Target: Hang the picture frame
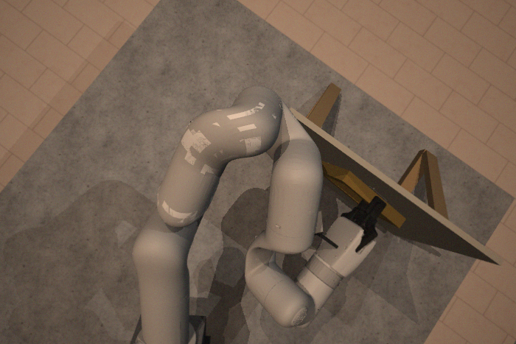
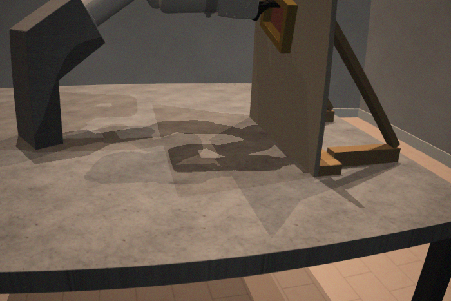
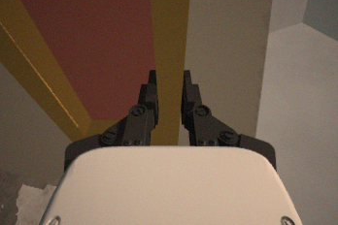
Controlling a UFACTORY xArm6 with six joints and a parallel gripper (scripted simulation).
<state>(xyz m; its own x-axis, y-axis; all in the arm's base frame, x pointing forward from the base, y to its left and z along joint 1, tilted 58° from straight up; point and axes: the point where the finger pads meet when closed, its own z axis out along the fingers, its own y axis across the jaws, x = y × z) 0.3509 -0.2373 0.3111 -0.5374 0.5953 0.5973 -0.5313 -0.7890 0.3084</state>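
Right now the picture frame is 10 mm ahead of my hand, 30 mm to the left of it and 50 mm below it. From my hand the other things lie so: wall panel 30 mm ahead, 30 mm to the left, 150 mm below.
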